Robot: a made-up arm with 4 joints. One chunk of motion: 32 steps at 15 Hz.
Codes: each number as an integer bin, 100 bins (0 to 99) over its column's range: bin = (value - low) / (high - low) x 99, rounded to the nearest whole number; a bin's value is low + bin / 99 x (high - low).
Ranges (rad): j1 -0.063..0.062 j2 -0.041..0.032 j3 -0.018..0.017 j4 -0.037..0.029
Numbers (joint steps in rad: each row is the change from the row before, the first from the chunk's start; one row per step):
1: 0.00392 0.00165 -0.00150 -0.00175
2: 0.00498 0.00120 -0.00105 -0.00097
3: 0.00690 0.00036 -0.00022 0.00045
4: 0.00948 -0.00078 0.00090 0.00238
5: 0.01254 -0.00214 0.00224 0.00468
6: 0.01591 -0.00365 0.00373 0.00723
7: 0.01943 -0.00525 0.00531 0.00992
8: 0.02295 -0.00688 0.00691 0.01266
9: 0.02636 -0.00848 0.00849 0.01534
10: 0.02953 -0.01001 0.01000 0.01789
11: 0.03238 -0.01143 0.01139 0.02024
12: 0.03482 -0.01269 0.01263 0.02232
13: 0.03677 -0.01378 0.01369 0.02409
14: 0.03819 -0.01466 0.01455 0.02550
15: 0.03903 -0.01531 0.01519 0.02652
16: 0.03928 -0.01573 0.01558 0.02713
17: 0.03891 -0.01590 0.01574 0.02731
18: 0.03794 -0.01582 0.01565 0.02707
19: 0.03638 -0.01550 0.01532 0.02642
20: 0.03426 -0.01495 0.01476 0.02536
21: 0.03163 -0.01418 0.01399 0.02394
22: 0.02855 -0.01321 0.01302 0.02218
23: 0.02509 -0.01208 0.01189 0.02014
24: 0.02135 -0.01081 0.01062 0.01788
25: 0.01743 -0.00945 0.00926 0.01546
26: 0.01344 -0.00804 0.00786 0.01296
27: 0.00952 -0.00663 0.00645 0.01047
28: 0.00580 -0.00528 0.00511 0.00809
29: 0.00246 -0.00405 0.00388 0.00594
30: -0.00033 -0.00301 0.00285 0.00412
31: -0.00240 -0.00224 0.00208 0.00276
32: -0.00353 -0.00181 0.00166 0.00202
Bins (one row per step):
1: 53 58 47 53
2: 54 57 48 54
3: 55 56 50 56
4: 57 55 53 59
5: 60 53 57 63
6: 62 51 61 66
7: 65 48 66 70
8: 68 46 70 74
9: 71 44 75 79
10: 73 42 79 82
11: 76 40 83 86
12: 77 38 87 89
13: 79 37 90 92
14: 80 36 92 94
15: 81 35 94 95
16: 81 34 95 96
17: 81 34 95 96
18: 80 34 95 96
19: 79 35 94 95
20: 77 35 93 94
21: 75 36 90 91
22: 73 38 88 89
23: 70 39 85 86
24: 67 41 81 82
25: 64 43 77 79
26: 61 45 73 75
27: 57 47 69 71
28: 54 48 65 68
29: 52 50 62 64
30: 50 52 59 62
31: 48 53 57 60
32: 47 53 56 59

